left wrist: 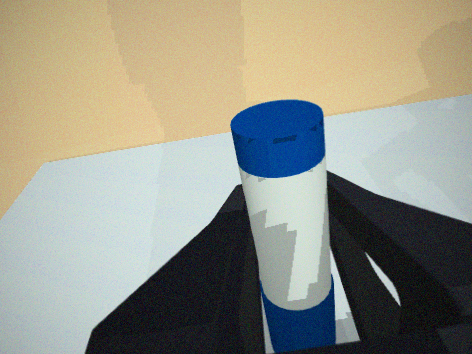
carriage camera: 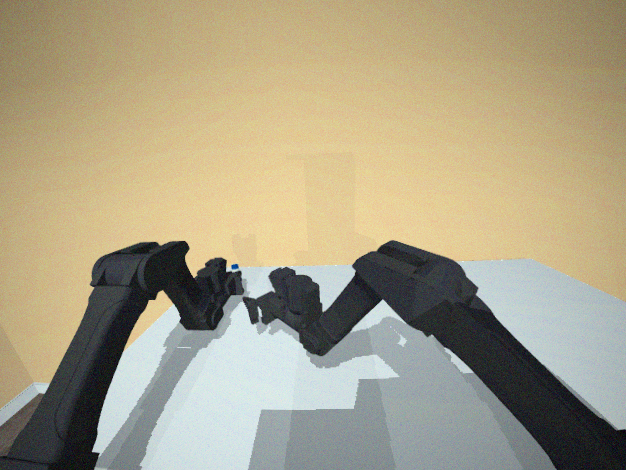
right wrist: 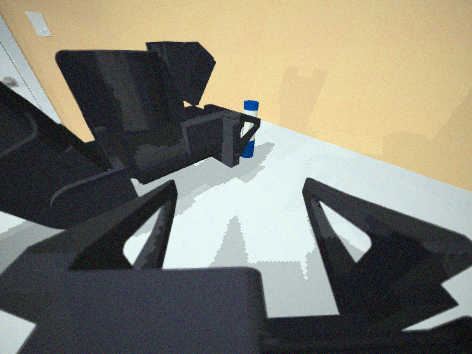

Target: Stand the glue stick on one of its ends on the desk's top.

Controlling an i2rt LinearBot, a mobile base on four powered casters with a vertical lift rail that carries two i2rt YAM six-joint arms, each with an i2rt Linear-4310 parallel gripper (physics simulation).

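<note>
The glue stick, white with blue ends, is upright or nearly so between the left fingers. My left gripper is shut on its middle, with one blue end above the fingers and the other below. In the right wrist view its lower end shows near the surface of the desk; whether it touches is not clear. The left wrist view cuts off that end. My right gripper is open and empty, lower in the carriage picture and apart from the glue stick.
A tan wall rises behind the desk's far edge. The two grippers are close together in the carriage view. Shadows of the arms lie on the desk. A light switch plate and part of a door show at the right wrist view's upper left.
</note>
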